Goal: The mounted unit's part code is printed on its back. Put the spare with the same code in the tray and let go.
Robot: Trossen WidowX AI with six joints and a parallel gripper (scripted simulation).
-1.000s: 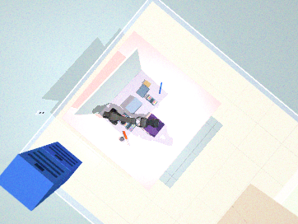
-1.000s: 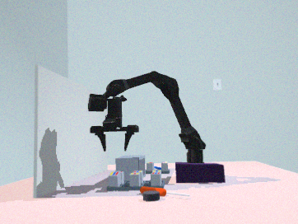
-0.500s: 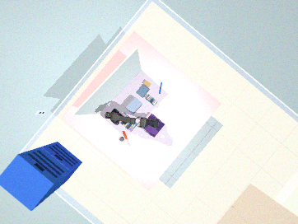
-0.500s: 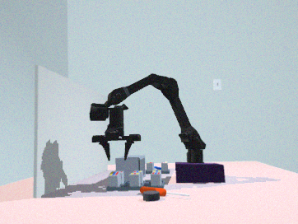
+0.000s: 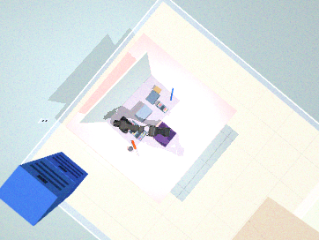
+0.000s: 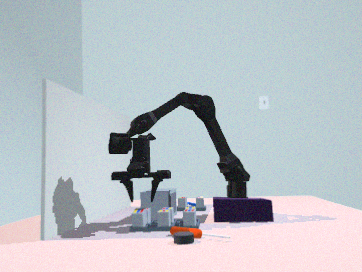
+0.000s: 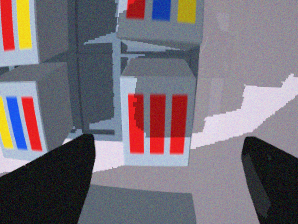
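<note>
Right now the grey tray is 36 cm to the right of my gripper tip, 7 cm below it and 3 cm behind it. From my gripper tip the other things lie so: grey mounted unit: 16 cm to the right, 5 cm behind, 2 cm below; then upright wall panel: 21 cm to the right, 19 cm ahead, 15 cm above.
</note>
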